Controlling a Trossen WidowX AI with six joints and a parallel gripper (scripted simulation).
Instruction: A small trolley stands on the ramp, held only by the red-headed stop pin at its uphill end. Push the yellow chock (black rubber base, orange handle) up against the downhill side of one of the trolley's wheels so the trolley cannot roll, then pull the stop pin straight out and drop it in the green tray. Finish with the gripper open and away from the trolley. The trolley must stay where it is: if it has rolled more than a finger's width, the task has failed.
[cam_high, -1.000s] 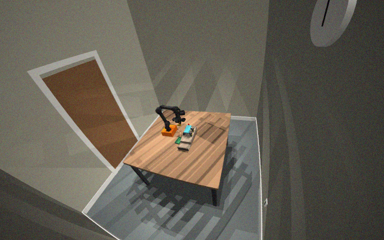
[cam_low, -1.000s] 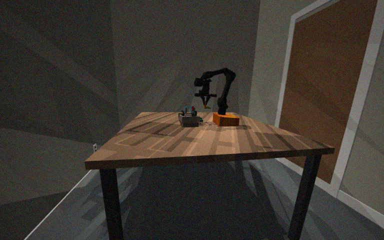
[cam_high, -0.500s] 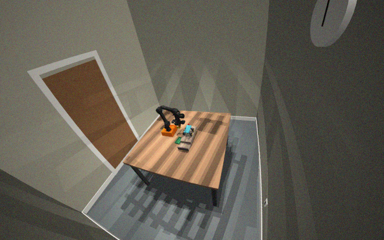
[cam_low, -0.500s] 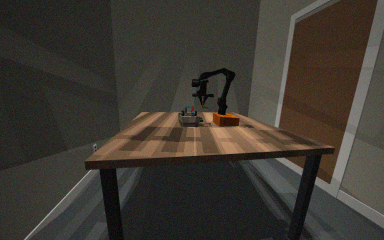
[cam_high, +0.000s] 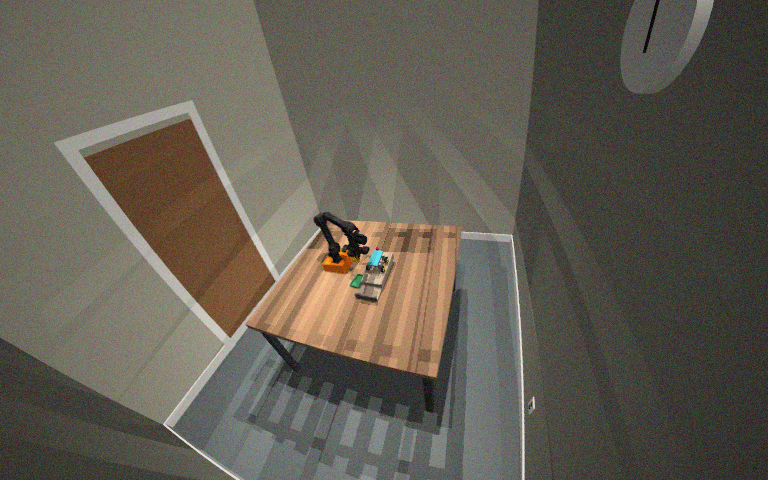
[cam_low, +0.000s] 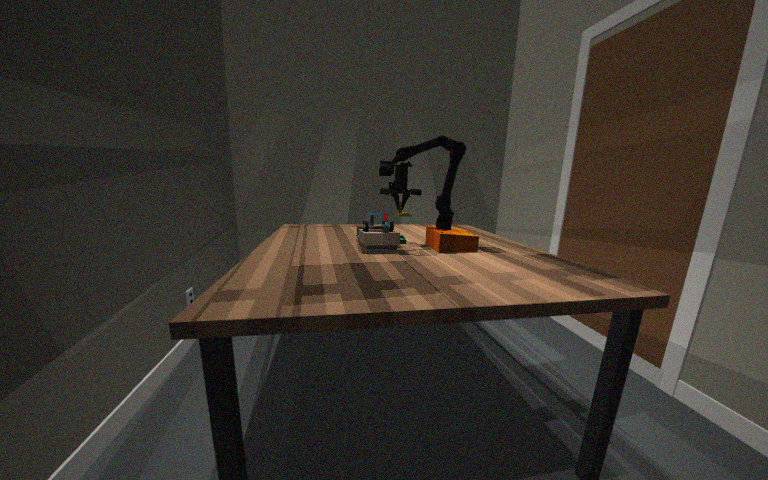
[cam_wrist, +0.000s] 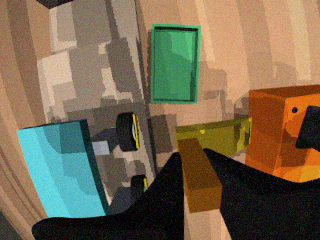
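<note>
My gripper tip is 6 cm short of the red-headed stop pin, 16 cm to the right of it and 4 cm above it. Round my gripper tip: trolley (10 cm ahead, 7 cm to the left, 5 cm below); then ramp (10 cm ahead, 6 cm to the left, 12 cm below); then yellow chock (2 cm behind, 1 cm below).
</note>
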